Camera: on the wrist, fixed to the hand. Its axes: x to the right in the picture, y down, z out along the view.
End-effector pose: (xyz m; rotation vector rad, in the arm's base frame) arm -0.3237 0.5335 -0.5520 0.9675 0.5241 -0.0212
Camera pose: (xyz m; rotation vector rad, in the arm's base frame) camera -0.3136 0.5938 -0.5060 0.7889 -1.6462 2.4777
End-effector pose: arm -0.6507 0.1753 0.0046 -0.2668 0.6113 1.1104
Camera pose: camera -0.7230 0.1972 -0.0075 -0.8207 -0.1378 -1.9596
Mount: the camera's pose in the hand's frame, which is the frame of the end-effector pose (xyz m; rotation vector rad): 0.0017 0.0731 -0.0225 0.0272 -0.2858 3.1208
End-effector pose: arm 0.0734 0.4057 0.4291 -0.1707 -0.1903 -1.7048
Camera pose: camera 0.1454 0.3889 0.4096 -0.3211 0.0190 1.4307
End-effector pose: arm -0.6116 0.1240 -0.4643 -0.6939 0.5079 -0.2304
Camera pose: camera -0.6192 0.1658 -0.5279 0.6964 0.7278 2.6781
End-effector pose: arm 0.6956 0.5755 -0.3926 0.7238 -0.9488 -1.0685
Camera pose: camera 0.7448 0.5991 -0.3390 -1.1433 -0.9753 1.6542
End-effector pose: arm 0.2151 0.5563 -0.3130 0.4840 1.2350 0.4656
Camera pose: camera 0.1885 0.6186 -0.2775 -1.6924 0.8203 -2.1004
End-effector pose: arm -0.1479 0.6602 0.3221 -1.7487 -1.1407 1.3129
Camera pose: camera -0.1077 0.6324 0.2632 0.9261 -1.5228 -0.9455
